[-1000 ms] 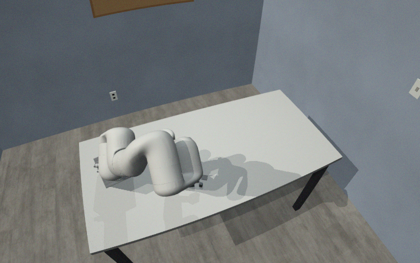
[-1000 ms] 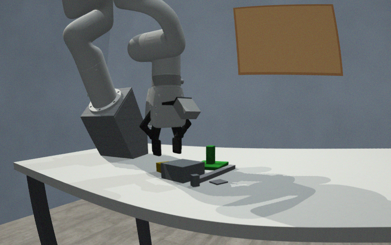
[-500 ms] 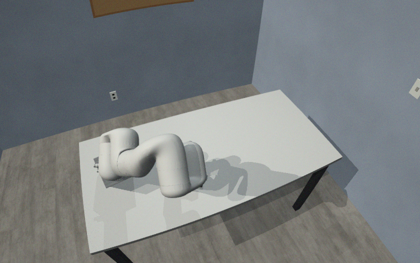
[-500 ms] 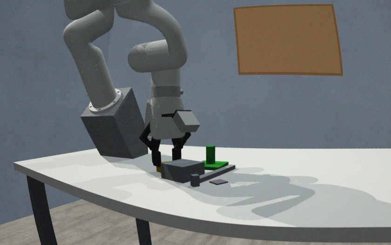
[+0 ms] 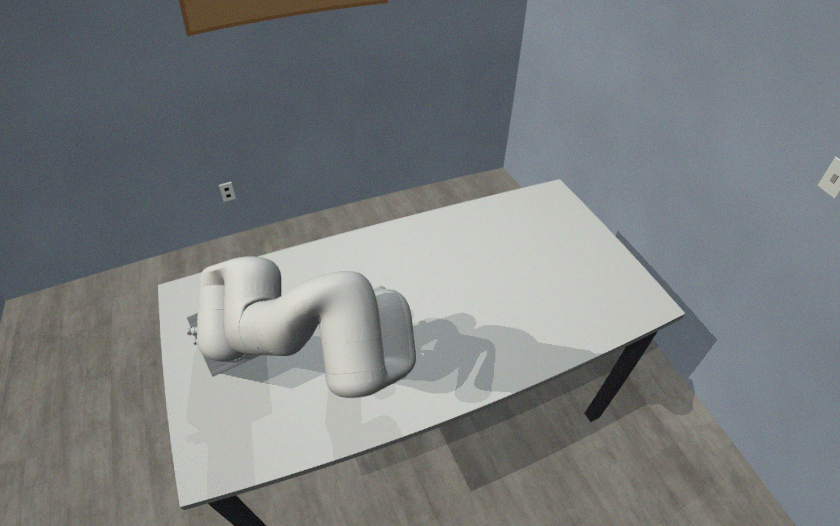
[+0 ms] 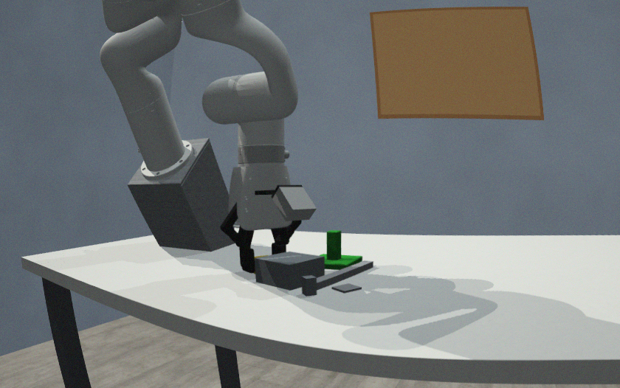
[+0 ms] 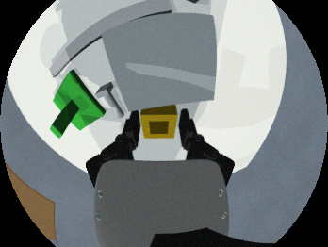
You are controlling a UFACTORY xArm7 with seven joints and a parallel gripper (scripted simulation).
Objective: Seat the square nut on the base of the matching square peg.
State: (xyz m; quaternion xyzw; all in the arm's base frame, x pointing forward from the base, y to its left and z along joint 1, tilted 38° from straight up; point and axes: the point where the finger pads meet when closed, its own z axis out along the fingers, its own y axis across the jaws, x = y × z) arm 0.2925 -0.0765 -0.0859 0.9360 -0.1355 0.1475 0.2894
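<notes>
Now: the grey block 70 mm ahead of my hand and 30 mm to the right of it. Round my hand: small cube 130 mm ahead, 80 mm to the right, 10 mm below; then flat tile 170 mm ahead, 30 mm to the right, 20 mm below; then long bar 130 mm ahead, 30 mm to the left, 20 mm below.
</notes>
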